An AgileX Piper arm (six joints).
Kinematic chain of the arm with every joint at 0, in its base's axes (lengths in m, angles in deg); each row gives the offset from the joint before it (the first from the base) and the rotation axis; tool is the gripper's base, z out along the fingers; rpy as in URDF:
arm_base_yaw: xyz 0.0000 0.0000 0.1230 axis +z
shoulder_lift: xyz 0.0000 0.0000 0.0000 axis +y
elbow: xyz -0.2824 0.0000 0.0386 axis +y
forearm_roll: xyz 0.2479 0.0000 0.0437 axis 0.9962 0 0.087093
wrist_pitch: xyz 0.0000 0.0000 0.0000 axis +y
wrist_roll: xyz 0.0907 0.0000 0.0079 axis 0.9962 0 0.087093
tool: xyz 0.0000 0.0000 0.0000 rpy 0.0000 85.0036 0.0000
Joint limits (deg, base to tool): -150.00..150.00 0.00..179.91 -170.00..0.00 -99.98..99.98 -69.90..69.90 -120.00..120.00
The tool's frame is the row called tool.
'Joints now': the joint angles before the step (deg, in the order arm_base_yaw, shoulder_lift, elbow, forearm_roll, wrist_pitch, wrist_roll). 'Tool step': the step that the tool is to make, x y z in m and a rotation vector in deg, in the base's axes. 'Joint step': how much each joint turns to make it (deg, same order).
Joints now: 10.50, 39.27, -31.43, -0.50, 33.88, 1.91
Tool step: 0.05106, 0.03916, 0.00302, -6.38, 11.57, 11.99
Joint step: 8.74, 18.06, -10.74, 0.40, 5.48, -4.91
